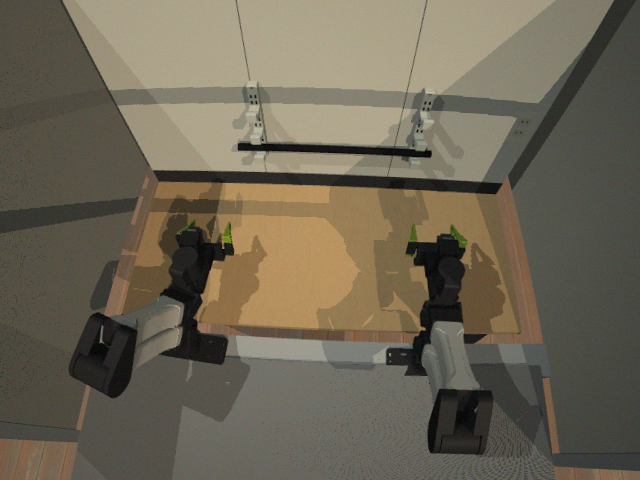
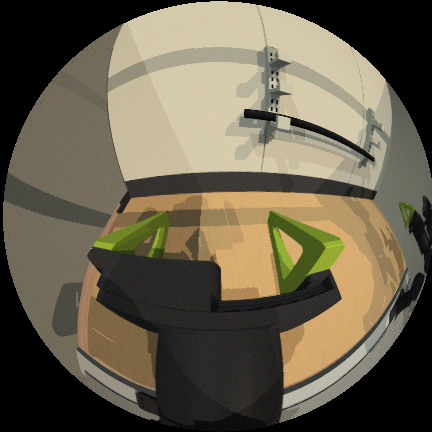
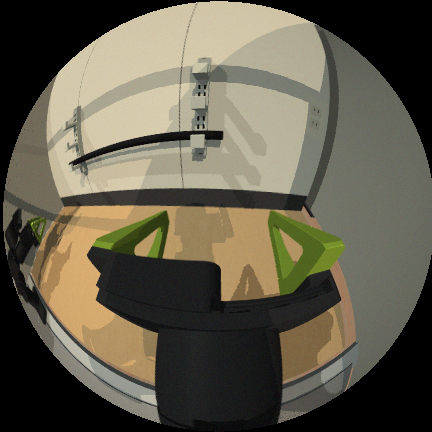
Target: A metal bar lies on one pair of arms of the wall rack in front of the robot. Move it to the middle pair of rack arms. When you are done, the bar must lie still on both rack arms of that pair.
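A long black metal bar [image 1: 330, 148] [image 2: 325, 133] [image 3: 140, 138] lies nearly level across the lowest pair of arms of the pale wall rack [image 1: 252, 91] [image 2: 271, 52] [image 3: 201, 113]. The lowest arm's lip [image 2: 283, 122] [image 3: 197, 142] stands in front of the bar near each end. The middle rack arm [image 2: 280, 93] [image 3: 199, 103] on each upright is bare, above the bar. My left gripper [image 1: 210, 223] [image 2: 217, 216] is open and empty, in front of and below the bar's left end. My right gripper [image 1: 433, 225] [image 3: 218, 215] is open and empty, in front of and below its right end.
The top rack arm [image 2: 281, 62] [image 3: 201, 70] on each upright is bare too. A wooden table top [image 1: 299, 258] lies below both grippers. A dark strip [image 1: 310, 179] runs along the foot of the wall. Grey side walls [image 1: 41, 155] [image 1: 594, 258] stand left and right.
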